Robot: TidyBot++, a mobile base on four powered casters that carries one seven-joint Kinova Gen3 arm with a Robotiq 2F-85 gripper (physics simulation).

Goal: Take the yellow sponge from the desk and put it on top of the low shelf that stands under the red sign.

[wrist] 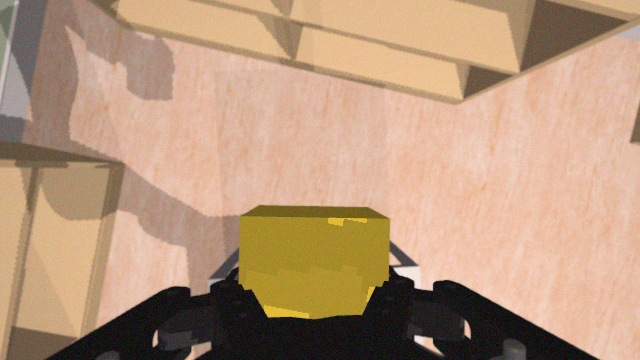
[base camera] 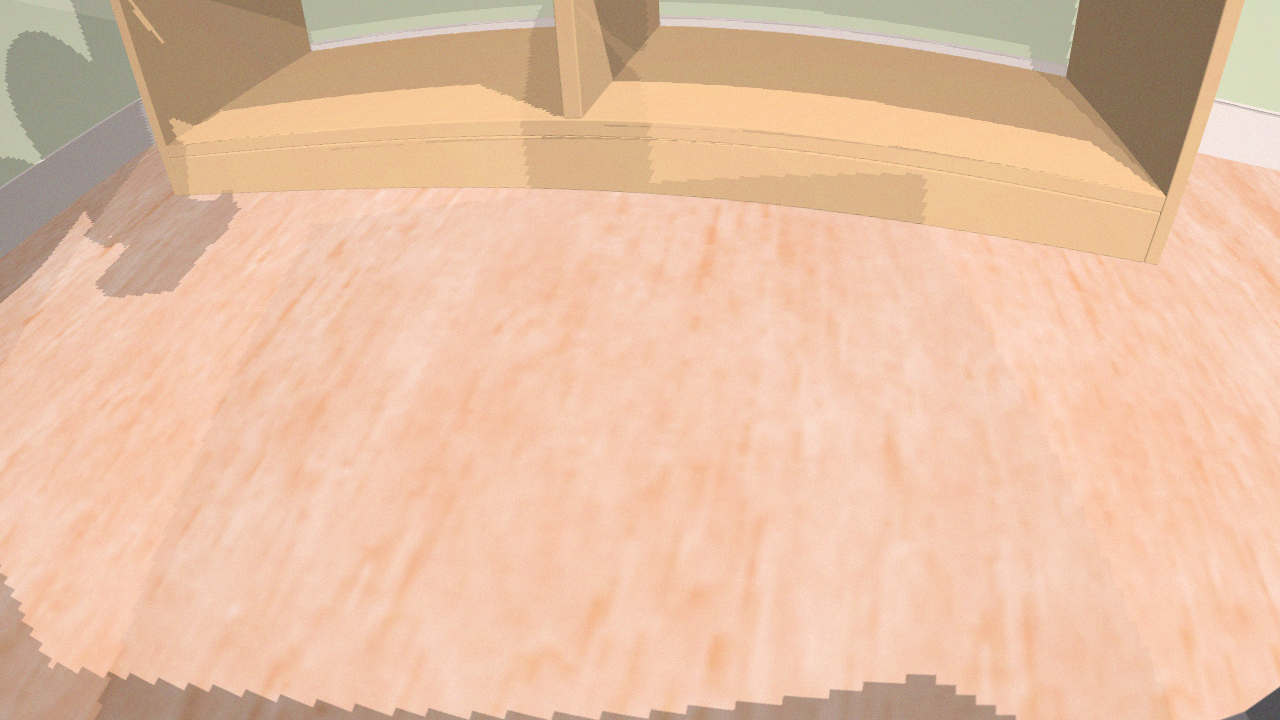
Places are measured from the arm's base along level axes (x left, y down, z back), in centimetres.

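Pixels of known places: gripper, between the fingertips: (wrist: 312, 273).
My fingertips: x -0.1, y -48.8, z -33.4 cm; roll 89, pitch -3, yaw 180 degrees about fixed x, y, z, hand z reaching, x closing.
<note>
Behind a point stands the place of what it marks.
The yellow sponge (wrist: 314, 245) @[z -36.2, x -0.3, y -53.2 cm] is held between the two black fingers of my gripper (wrist: 312, 273) @[z -33.4, x -0.1, y -48.8 cm], which is shut on it. In the wrist view the gripper points down over the wood floor. A wooden shelf unit (base camera: 402, 165) @[z -81.5, x 22.7, y 36.7 cm] (wrist: 400, 65) @[z -72.9, x -32.3, y 31.7 cm] with open compartments stands ahead, across the top of both views. It is apart from the sponge, and its top board does not show in the base view. The red sign and the desk show in neither view.
Another wooden unit (wrist: 116, 200) @[z -32.2, x 69.0, y 38.0 cm] stands at the left of the wrist view. A wooden edge (wrist: 636, 125) @[z -49.6, x -123.0, y 38.5 cm] shows at the far right. A pale green wall (base camera: 44, 80) @[z -104.4, x 89.6, y 19.7 cm] with a baseboard is at the left. Shadows lie on the wood floor (base camera: 626, 402) @[z -46.6, x 0.0, y 39.6 cm].
</note>
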